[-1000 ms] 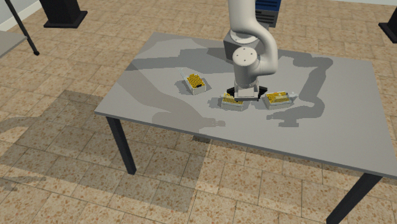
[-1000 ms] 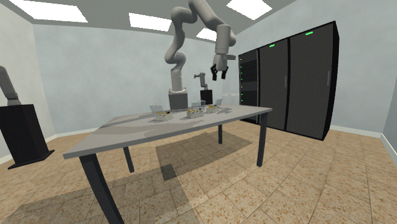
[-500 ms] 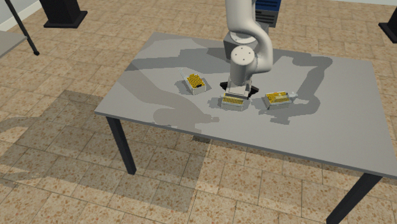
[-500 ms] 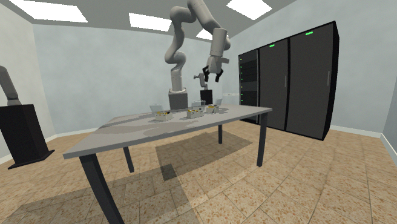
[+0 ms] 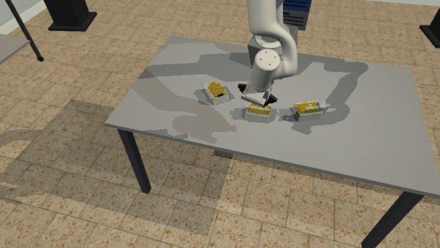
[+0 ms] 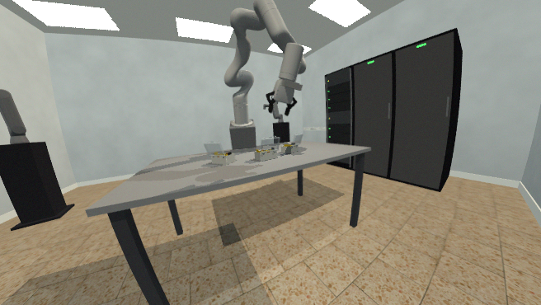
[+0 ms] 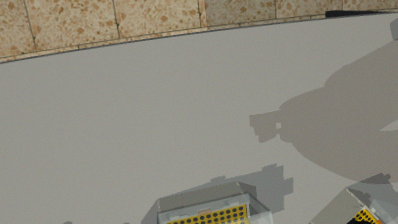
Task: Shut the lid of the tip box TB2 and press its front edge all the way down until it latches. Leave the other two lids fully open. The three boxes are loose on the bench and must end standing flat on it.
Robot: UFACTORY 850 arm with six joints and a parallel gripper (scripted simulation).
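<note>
My gripper is now 320 mm past the yellow rack, 190 mm to the left of it and 220 mm above it. Round my hand: clear lid: 300 mm behind, 240 mm to the right, 180 mm below.
</note>
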